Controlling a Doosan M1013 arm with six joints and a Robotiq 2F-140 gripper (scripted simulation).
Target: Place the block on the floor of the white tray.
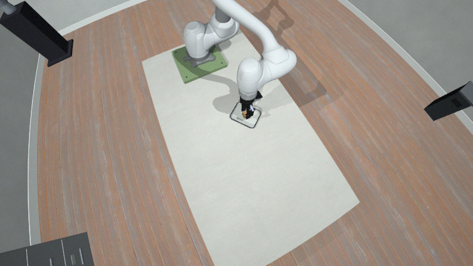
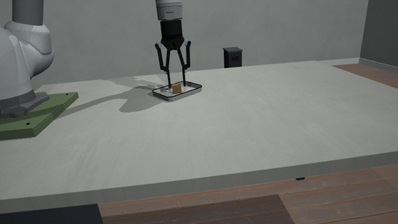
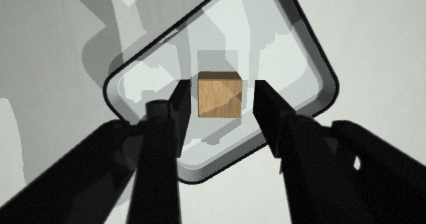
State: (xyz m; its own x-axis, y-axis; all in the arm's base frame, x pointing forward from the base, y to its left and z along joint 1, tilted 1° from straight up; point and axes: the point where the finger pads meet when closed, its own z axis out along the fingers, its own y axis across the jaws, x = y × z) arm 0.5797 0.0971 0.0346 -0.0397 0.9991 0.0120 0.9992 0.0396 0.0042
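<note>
Now: hand 4 cm above the wooden block. Round my hand: white tray: 5 cm below.
</note>
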